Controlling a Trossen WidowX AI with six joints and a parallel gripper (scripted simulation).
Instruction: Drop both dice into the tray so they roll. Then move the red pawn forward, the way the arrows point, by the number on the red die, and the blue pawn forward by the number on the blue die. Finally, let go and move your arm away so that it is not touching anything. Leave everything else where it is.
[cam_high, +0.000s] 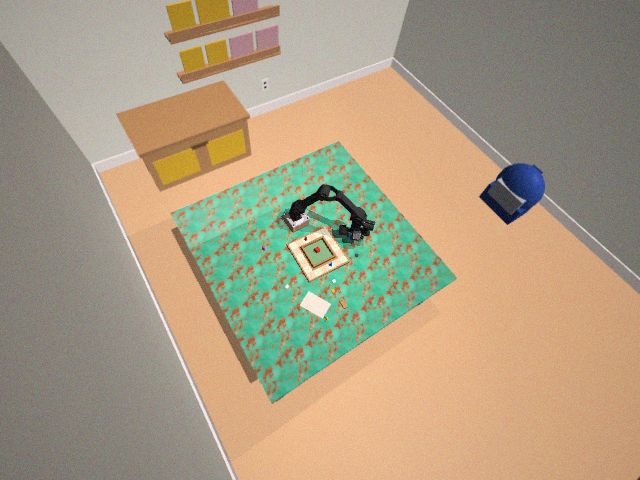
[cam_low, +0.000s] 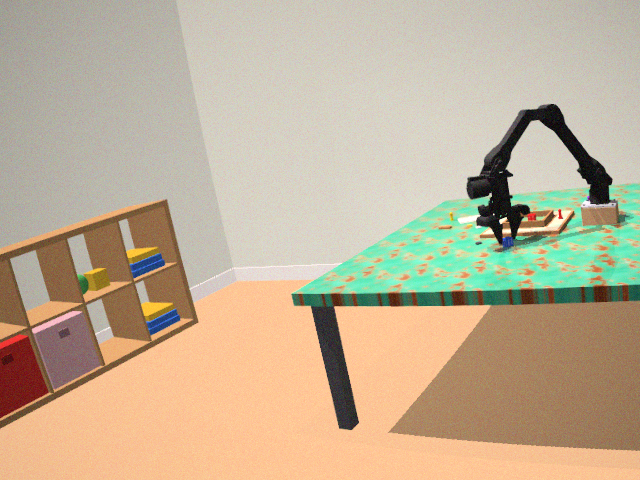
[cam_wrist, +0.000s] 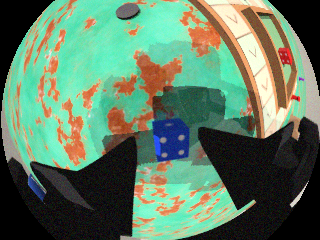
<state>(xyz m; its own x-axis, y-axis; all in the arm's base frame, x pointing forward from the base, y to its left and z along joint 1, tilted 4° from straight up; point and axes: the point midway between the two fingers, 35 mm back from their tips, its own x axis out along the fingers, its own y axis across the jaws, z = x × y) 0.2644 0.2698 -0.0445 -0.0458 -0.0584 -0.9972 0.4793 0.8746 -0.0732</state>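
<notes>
My gripper tip is 27 cm to the left of the red pawn, 11 cm past it and 2 cm below it. From my gripper tip the other things lie so: orange disc 28 cm to the right, 26 cm ahead, 1 cm below; tray 25 cm to the right; blue pawn 22 cm to the right, 11 cm ahead, 2 cm above.
</notes>
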